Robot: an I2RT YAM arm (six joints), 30 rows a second.
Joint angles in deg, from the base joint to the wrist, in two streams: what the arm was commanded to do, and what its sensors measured. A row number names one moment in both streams.
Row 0, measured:
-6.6 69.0 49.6 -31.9 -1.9 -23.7
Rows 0 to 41, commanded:
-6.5 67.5 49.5 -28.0 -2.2 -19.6
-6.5 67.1 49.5 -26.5 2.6 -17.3
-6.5 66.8 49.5 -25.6 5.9 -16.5
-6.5 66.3 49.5 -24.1 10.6 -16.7
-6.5 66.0 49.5 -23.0 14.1 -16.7
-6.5 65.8 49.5 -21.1 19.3 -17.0
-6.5 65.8 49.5 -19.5 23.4 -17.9
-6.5 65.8 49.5 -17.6 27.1 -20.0
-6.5 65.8 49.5 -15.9 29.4 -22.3
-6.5 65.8 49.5 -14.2 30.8 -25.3
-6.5 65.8 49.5 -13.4 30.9 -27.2
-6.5 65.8 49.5 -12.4 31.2 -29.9
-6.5 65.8 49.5 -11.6 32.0 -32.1
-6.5 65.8 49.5 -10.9 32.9 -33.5
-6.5 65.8 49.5 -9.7 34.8 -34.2
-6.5 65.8 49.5 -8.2 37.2 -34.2
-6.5 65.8 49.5 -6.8 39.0 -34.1
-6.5 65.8 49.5 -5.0 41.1 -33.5
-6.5 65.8 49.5 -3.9 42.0 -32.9
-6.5 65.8 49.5 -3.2 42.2 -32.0
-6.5 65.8 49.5 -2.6 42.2 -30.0
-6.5 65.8 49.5 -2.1 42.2 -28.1
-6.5 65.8 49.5 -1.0 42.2 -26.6
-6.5 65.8 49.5 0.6 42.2 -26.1
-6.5 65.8 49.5 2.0 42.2 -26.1
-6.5 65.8 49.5 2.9 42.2 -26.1
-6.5 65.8 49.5 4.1 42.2 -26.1
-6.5 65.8 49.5 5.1 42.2 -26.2
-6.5 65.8 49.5 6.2 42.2 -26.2
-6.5 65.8 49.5 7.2 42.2 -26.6
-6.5 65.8 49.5 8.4 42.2 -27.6
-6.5 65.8 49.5 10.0 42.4 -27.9
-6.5 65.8 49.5 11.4 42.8 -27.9
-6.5 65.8 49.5 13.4 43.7 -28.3
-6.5 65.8 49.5 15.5 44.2 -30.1
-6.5 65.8 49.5 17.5 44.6 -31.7
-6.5 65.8 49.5 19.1 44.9 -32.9
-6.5 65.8 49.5 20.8 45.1 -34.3
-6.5 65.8 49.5 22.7 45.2 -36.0
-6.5 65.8 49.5 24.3 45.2 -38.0
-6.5 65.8 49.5 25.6 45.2 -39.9
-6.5 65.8 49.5 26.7 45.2 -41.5
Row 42, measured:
-6.6 66.9 49.2 23.9 43.7 -34.7
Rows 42 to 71, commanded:
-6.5 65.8 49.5 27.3 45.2 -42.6
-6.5 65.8 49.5 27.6 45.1 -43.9
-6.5 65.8 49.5 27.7 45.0 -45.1
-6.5 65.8 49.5 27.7 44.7 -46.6
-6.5 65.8 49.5 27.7 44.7 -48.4
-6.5 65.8 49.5 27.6 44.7 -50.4
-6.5 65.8 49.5 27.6 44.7 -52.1
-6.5 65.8 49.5 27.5 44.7 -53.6
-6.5 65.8 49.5 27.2 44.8 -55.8
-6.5 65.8 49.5 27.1 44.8 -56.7
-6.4 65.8 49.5 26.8 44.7 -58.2
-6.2 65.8 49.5 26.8 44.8 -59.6
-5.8 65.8 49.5 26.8 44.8 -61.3
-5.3 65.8 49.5 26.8 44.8 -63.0
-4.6 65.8 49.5 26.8 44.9 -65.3
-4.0 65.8 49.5 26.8 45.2 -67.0
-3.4 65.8 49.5 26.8 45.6 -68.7
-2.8 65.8 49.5 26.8 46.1 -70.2
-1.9 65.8 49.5 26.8 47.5 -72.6
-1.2 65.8 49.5 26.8 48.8 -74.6
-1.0 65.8 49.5 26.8 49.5 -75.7
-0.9 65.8 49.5 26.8 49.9 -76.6
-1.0 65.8 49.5 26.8 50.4 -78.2
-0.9 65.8 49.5 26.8 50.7 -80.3
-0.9 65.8 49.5 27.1 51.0 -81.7
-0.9 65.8 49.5 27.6 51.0 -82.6
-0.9 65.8 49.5 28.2 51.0 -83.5
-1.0 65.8 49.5 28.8 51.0 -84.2
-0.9 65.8 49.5 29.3 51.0 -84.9
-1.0 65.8 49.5 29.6 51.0 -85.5
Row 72, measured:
-1.1 66.9 49.2 28.0 49.4 -80.4
